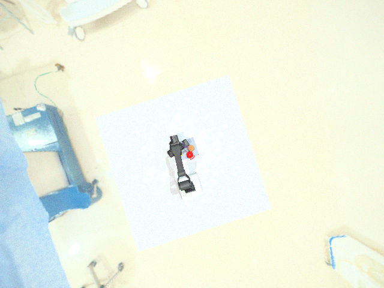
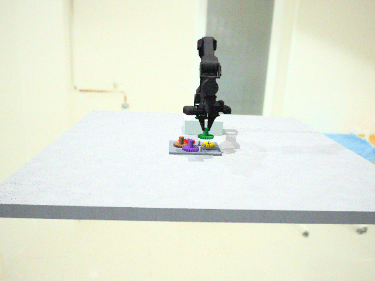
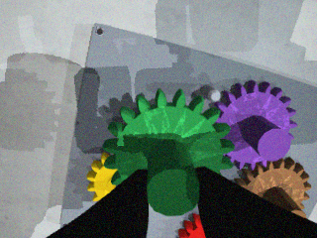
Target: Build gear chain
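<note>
The yellow gear is 50 mm behind my gripper tip, 20 mm to the left of it and 70 mm below it. From my gripper tip the other things lie so: purple gear: 20 mm ahead, 60 mm to the right, 60 mm below; then grey board: 30 mm behind, 40 mm to the right, 80 mm below; then green gear: 10 mm below.
</note>
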